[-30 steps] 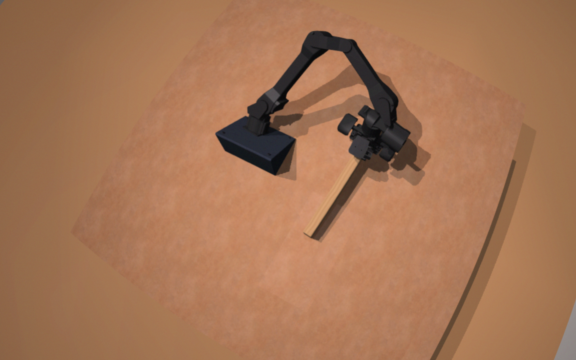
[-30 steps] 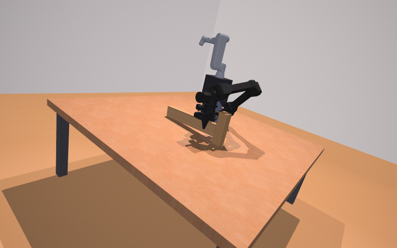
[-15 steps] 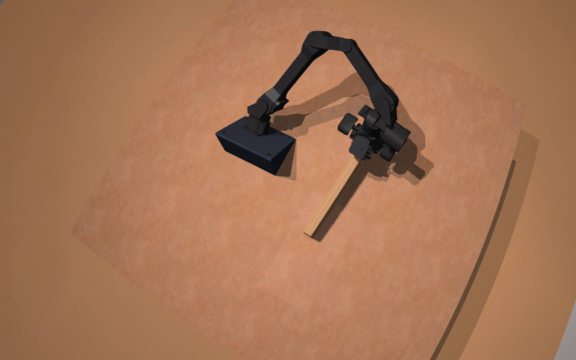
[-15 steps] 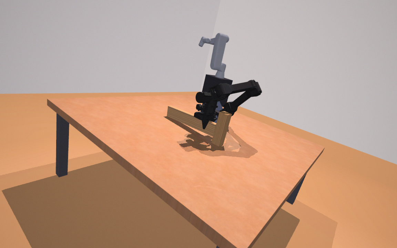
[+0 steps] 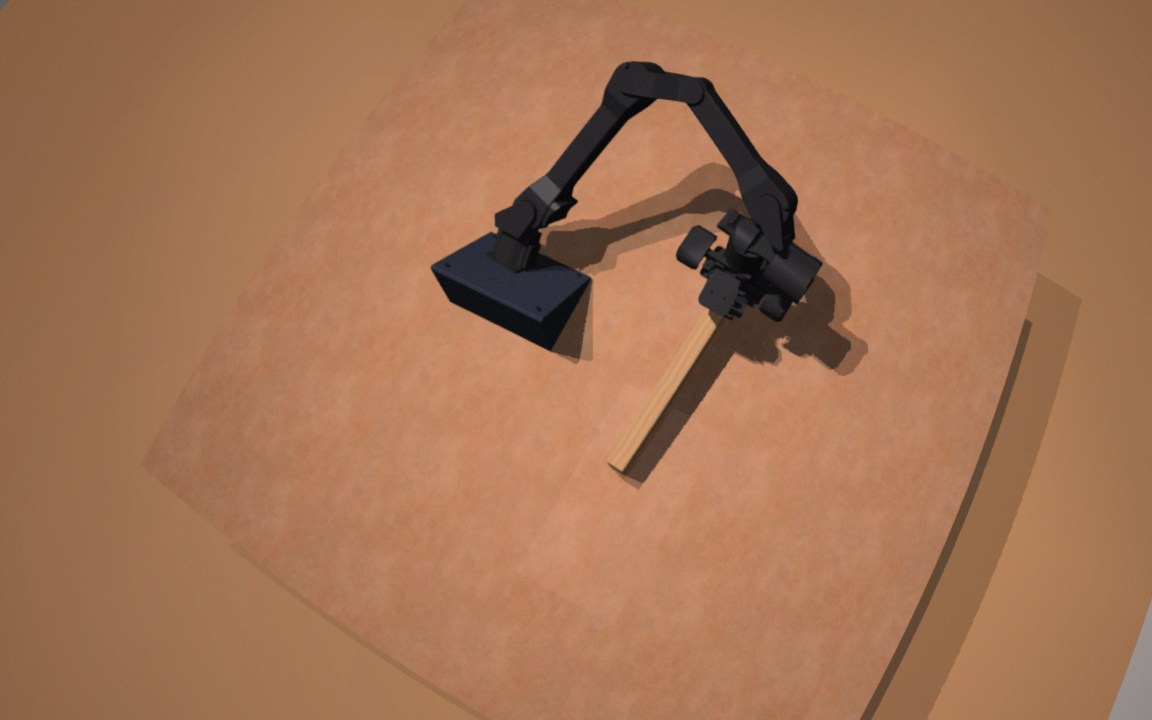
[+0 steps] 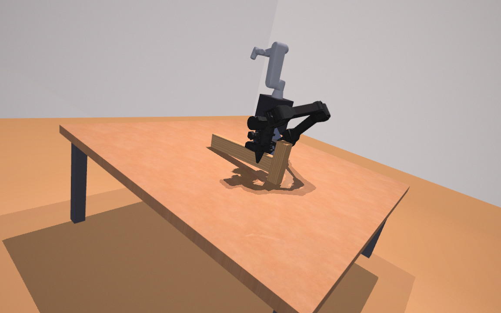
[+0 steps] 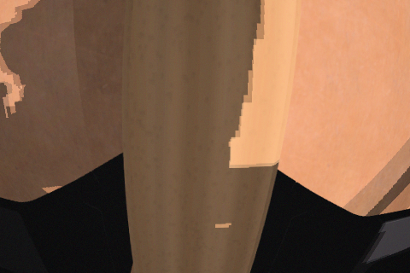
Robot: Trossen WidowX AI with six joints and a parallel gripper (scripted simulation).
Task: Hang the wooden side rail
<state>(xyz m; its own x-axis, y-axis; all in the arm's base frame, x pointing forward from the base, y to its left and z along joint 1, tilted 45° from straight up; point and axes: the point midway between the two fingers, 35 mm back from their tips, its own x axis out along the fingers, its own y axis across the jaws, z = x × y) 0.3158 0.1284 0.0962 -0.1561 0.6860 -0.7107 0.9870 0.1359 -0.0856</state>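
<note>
The wooden headboard post lies 100 mm to the left of my gripper tip, 40 mm above it and 10 mm behind it.
</note>
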